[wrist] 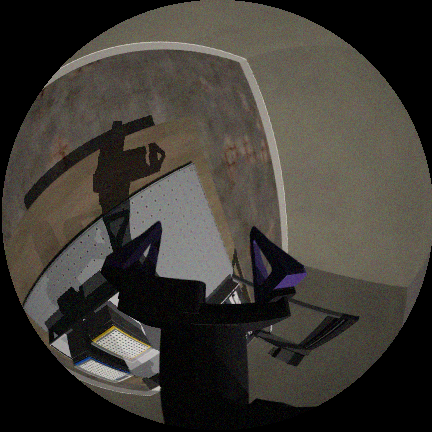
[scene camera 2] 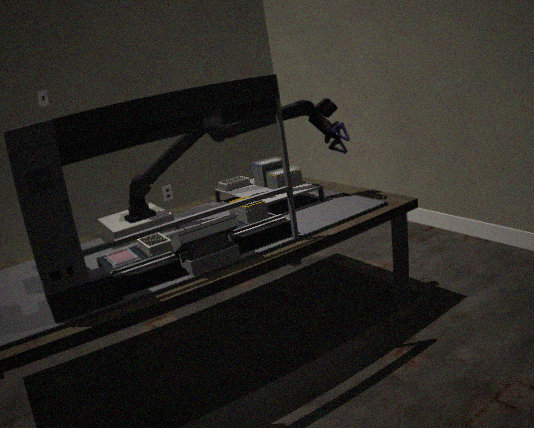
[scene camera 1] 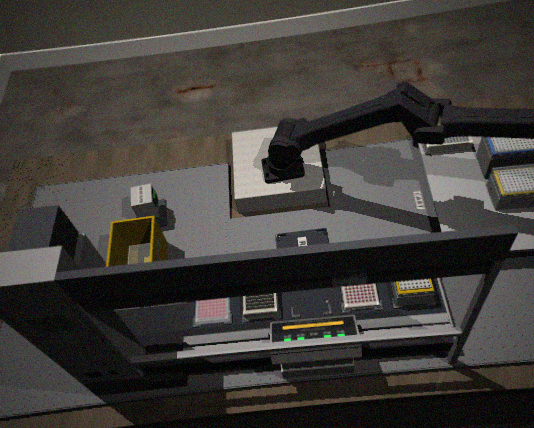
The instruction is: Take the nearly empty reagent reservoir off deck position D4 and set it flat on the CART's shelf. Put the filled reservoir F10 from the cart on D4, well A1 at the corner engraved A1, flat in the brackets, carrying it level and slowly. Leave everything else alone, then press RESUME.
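Frame: origin at the arm's base, x back, y right, z up, level; centimetres.
Seen in the pictures: gripper, fingertip midpoint: (wrist: 205,227) (scene camera 2: 347,146); arm's base, link origin: (scene camera 1: 283,169).
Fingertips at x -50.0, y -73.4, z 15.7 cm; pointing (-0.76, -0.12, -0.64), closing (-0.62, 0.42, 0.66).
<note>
Pixels of each thing's top centre, then the offset from my fingertips to it. "spot": a spot on its surface instead.
- low ribbed reservoir, top centre: (scene camera 1: 446,133) (scene camera 2: 233,180) dx +49.1, dy +25.2, dz -12.6 cm
- cart's shelf, surface spot: (scene camera 1: 452,185) spot: dx +32.9, dy +28.6, dz -15.8 cm
- dark pad marked R, top centre: (scene camera 1: 302,244) dx +25.3, dy +72.2, dz -20.4 cm
- blue-edged tip box, top centre: (wrist: 103,373) (scene camera 1: 514,138) dx +36.8, dy +13.1, dz -5.4 cm
- enclosure's beam, surface spot: (scene camera 1: 280,265) spot: dx -9.9, dy +79.2, dz +30.7 cm
- yellow bin, top centre: (scene camera 1: 130,243) dx +28.0, dy +117.0, dz -8.3 cm
My gripper (scene camera 2: 346,145) (wrist: 205,227) is open and empty, high above the table's far right end, past the cart; it is outside scene camera 1's view. A white-rimmed reservoir with a dark ribbed inside (scene camera 1: 260,304) (scene camera 2: 154,242) sits on the deck (scene camera 1: 150,322), second from the left. To its right is a position with bare brackets (scene camera 1: 327,307). A low ribbed reservoir (scene camera 1: 449,144) (scene camera 2: 233,182) lies on the cart's shelf (scene camera 1: 452,185) (scene camera 2: 245,193). Engraved labels, F10 and A1 are unreadable. A dark pad marked R (scene camera 1: 302,241) is partly hidden by the frame's top beam.
A blue-edged tip box (scene camera 1: 510,150) (wrist: 102,370) and a yellow-edged one (scene camera 1: 515,181) (wrist: 122,343) stand on the cart. The deck also holds a pink plate (scene camera 1: 212,310), a red-welled plate (scene camera 1: 360,295) and a yellow-edged box (scene camera 1: 414,295). The enclosure's beam (scene camera 1: 280,265) spans above. A yellow bin (scene camera 1: 159,242) stands left.
</note>
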